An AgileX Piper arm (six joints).
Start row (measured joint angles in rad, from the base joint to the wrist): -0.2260 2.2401 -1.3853 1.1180 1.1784 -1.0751
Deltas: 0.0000 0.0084 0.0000 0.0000 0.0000 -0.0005; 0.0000 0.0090 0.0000 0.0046 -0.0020 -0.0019; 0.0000 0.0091 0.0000 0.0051 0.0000 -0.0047; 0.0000 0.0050 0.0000 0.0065 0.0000 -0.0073; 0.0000 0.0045 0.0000 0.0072 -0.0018 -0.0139; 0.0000 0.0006 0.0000 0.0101 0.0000 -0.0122; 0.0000 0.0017 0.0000 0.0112 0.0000 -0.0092; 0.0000 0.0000 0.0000 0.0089 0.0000 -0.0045; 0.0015 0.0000 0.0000 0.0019 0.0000 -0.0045; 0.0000 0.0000 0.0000 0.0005 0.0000 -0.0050; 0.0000 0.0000 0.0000 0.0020 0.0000 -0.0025; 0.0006 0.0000 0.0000 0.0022 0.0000 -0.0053; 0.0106 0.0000 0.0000 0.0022 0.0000 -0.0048; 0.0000 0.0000 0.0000 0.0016 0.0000 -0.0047; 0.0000 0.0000 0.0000 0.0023 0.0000 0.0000; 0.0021 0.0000 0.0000 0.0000 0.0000 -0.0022; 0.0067 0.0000 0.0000 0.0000 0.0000 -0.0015; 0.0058 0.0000 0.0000 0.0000 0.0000 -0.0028; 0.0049 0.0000 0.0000 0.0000 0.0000 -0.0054; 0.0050 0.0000 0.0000 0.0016 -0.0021 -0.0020
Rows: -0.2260 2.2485 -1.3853 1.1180 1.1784 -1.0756; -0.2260 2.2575 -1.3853 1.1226 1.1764 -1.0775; -0.2260 2.2666 -1.3853 1.1277 1.1764 -1.0822; -0.2260 2.2716 -1.3853 1.1342 1.1764 -1.0895; -0.2260 2.2761 -1.3853 1.1414 1.1746 -1.1034; -0.2260 2.2767 -1.3853 1.1515 1.1746 -1.1156; -0.2260 2.2784 -1.3853 1.1627 1.1746 -1.1248; -0.2260 2.2784 -1.3853 1.1716 1.1746 -1.1293; -0.2245 2.2784 -1.3853 1.1735 1.1746 -1.1338; -0.2245 2.2784 -1.3853 1.1740 1.1746 -1.1388; -0.2245 2.2784 -1.3853 1.1760 1.1746 -1.1413; -0.2239 2.2784 -1.3853 1.1782 1.1746 -1.1466; -0.2133 2.2784 -1.3853 1.1804 1.1746 -1.1514; -0.2133 2.2784 -1.3853 1.1820 1.1746 -1.1561; -0.2133 2.2784 -1.3853 1.1843 1.1746 -1.1561; -0.2112 2.2784 -1.3853 1.1843 1.1746 -1.1583; -0.2045 2.2784 -1.3853 1.1843 1.1746 -1.1598; -0.1987 2.2784 -1.3853 1.1843 1.1746 -1.1626; -0.1938 2.2784 -1.3853 1.1843 1.1746 -1.1680; -0.1888 2.2784 -1.3853 1.1859 1.1725 -1.1700
